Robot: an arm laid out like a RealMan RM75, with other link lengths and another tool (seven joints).
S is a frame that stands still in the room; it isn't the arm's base.
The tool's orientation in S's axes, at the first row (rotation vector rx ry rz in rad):
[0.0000 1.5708 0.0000]
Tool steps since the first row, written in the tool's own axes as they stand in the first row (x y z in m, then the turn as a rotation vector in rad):
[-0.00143 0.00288 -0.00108 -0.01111 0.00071 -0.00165]
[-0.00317 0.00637 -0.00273 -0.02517 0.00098 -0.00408]
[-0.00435 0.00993 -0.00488 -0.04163 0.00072 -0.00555]
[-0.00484 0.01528 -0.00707 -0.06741 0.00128 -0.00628]
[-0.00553 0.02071 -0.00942 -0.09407 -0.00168 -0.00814]
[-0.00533 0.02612 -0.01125 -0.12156 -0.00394 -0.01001]
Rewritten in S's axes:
[-0.00108 0.00288 0.00143 -0.00165 0.00071 0.01111]
[-0.00273 0.00637 0.00317 -0.00408 0.00098 0.02517]
[-0.00488 0.00993 0.00435 -0.00555 0.00072 0.04163]
[-0.00707 0.01528 0.00484 -0.00628 0.00128 0.06741]
[-0.00942 0.02071 0.00553 -0.00814 -0.00168 0.09407]
[-0.01125 0.02612 0.00533 -0.01001 -0.00394 0.12156]

